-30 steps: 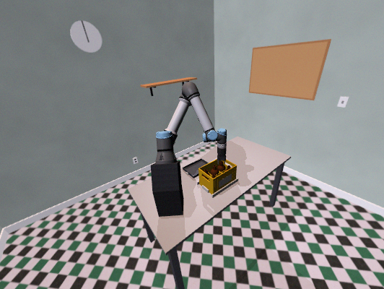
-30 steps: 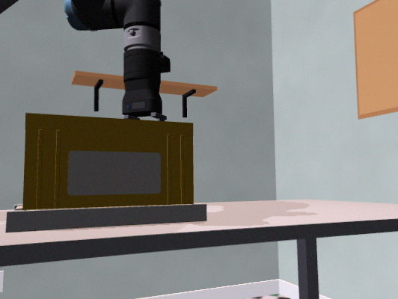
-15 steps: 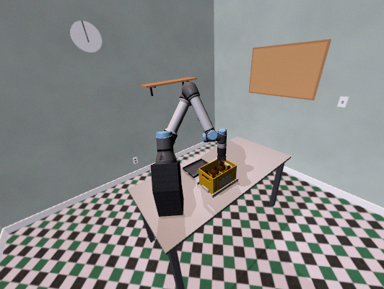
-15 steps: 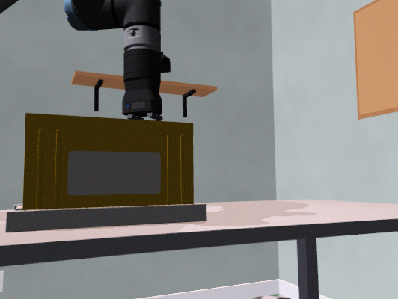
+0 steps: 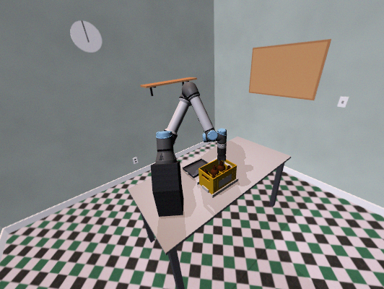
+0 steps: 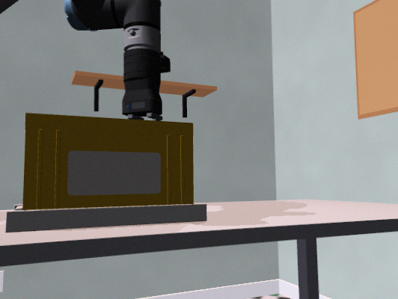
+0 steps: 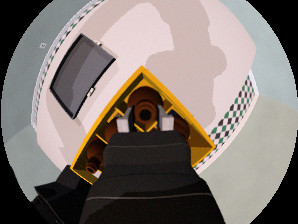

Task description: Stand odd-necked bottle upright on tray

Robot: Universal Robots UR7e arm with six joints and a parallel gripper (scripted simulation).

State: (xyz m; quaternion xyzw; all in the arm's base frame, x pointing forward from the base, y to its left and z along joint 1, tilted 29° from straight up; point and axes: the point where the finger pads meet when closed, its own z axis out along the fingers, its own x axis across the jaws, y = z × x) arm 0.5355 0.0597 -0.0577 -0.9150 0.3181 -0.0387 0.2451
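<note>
Right now my hand is 7 cm above the brown bottle. Round my hand: dark tray 13 cm behind, 22 cm to the left, 15 cm below; then crate 8 cm behind, 6 cm to the right, 8 cm below.
</note>
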